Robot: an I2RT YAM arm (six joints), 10 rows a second.
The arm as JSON. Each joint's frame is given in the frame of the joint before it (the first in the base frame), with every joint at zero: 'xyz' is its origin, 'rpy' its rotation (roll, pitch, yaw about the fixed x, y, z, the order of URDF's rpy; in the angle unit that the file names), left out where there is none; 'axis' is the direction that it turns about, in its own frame. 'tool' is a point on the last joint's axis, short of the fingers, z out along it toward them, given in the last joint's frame.
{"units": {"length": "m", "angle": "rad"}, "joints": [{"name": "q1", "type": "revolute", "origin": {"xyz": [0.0, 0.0, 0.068]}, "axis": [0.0, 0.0, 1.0]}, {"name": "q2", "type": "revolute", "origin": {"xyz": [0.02, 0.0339, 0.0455]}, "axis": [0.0, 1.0, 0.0]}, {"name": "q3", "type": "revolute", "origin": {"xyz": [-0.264, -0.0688, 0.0]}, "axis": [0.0, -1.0, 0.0]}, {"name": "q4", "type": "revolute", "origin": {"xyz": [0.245, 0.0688, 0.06]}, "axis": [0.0, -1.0, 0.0]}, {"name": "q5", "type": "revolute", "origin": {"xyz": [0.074, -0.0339, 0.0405]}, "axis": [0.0, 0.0, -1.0]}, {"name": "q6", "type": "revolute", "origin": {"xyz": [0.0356, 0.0, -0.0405]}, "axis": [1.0, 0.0, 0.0]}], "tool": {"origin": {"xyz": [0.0, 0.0, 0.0], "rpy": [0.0, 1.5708, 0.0]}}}
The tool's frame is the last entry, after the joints.
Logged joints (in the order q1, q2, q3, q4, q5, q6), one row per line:
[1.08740 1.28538 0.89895 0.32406 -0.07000 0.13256]
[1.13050 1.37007 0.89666 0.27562 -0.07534 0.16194]
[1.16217 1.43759 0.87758 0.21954 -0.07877 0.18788]
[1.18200 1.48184 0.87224 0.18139 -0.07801 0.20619]
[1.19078 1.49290 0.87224 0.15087 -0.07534 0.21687]
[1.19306 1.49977 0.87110 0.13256 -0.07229 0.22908]
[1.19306 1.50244 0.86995 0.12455 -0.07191 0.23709]
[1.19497 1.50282 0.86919 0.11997 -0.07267 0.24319]
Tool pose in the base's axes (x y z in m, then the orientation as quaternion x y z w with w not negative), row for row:
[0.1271 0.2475 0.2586 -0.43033 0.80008 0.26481 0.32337]
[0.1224 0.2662 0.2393 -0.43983 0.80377 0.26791 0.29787]
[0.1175 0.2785 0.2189 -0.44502 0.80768 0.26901 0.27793]
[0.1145 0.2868 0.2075 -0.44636 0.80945 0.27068 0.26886]
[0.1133 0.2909 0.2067 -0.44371 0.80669 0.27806 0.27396]
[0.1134 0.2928 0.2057 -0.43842 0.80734 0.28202 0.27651]
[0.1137 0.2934 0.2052 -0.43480 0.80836 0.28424 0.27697]
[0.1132 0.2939 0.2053 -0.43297 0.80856 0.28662 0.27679]
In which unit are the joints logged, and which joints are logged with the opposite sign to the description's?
The joints are logged in radians. Opposite sign: q4.
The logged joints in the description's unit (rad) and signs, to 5 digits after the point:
[1.08740 1.28538 0.89895 -0.32406 -0.07000 0.13256]
[1.13050 1.37007 0.89666 -0.27562 -0.07534 0.16194]
[1.16217 1.43759 0.87758 -0.21954 -0.07877 0.18788]
[1.18200 1.48184 0.87224 -0.18139 -0.07801 0.20619]
[1.19078 1.49290 0.87224 -0.15087 -0.07534 0.21687]
[1.19306 1.49977 0.87110 -0.13256 -0.07229 0.22908]
[1.19306 1.50244 0.86995 -0.12455 -0.07191 0.23709]
[1.19497 1.50282 0.86919 -0.11997 -0.07267 0.24319]

